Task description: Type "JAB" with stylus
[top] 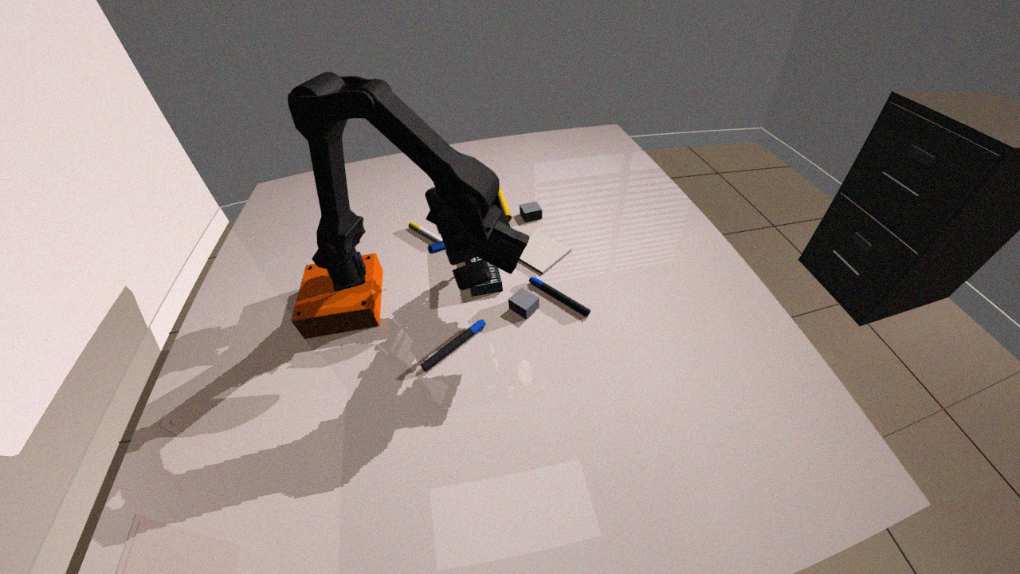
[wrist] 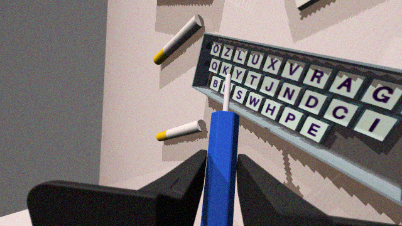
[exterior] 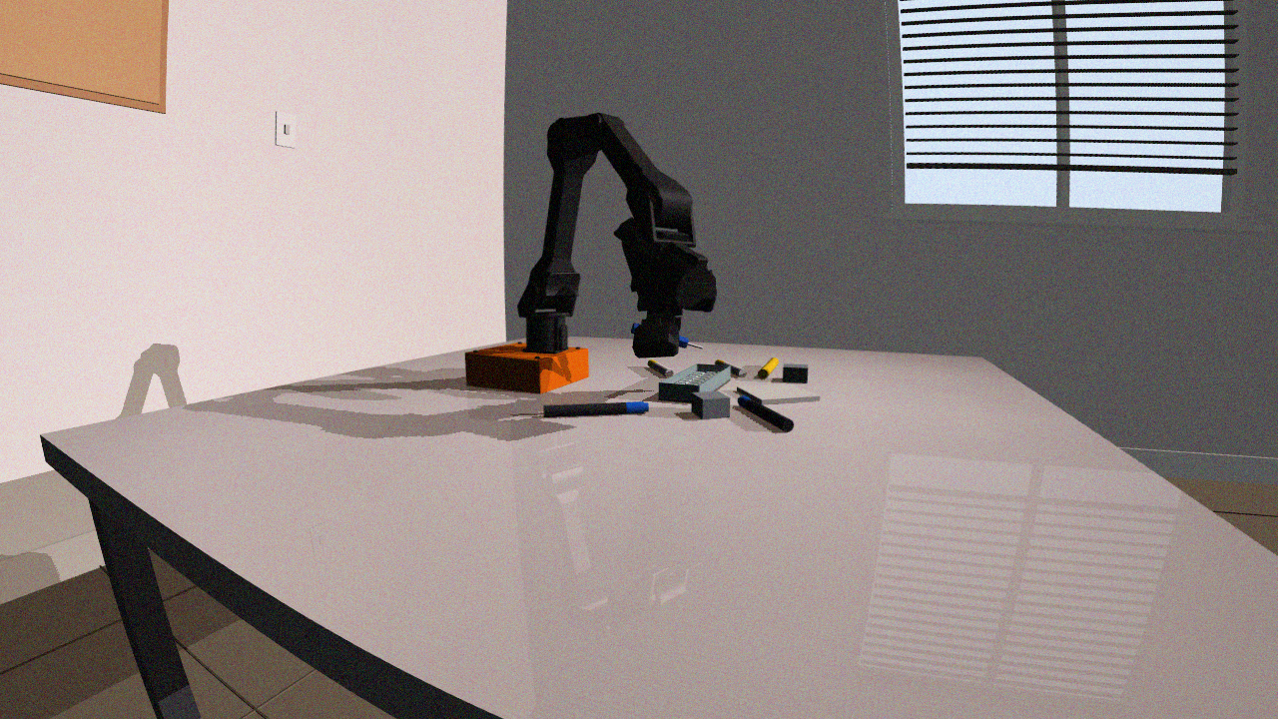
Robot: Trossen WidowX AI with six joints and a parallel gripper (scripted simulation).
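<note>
Right now the stylus is 1 cm ahead of my gripper tip. The rest, counted from my gripper tip: yellow marker: 16 cm ahead, 20 cm to the left, 7 cm below; white pad: 17 cm ahead, 1 cm to the right, 8 cm below; grey cube: 8 cm ahead, 14 cm to the right, 7 cm below.
</note>
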